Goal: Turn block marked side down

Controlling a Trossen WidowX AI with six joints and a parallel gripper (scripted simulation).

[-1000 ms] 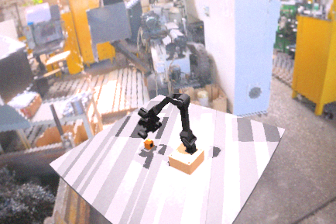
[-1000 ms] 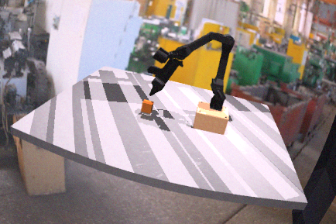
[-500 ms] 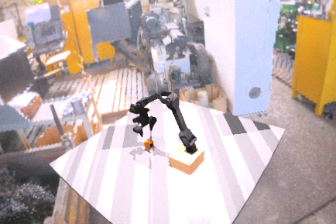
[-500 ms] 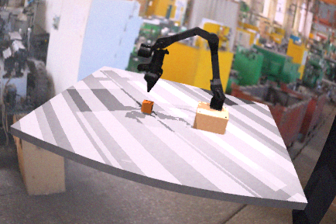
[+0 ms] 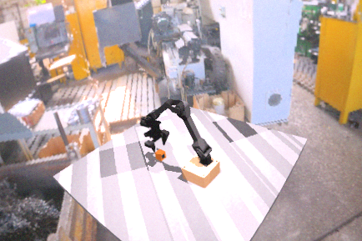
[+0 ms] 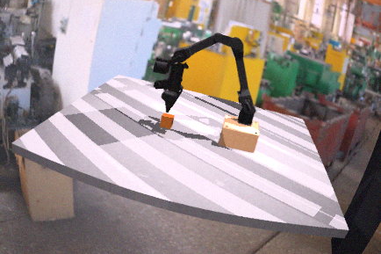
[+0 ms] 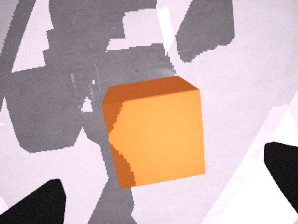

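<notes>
Right now my gripper tip is 1 cm past the orange block and 5 cm above it.
</notes>
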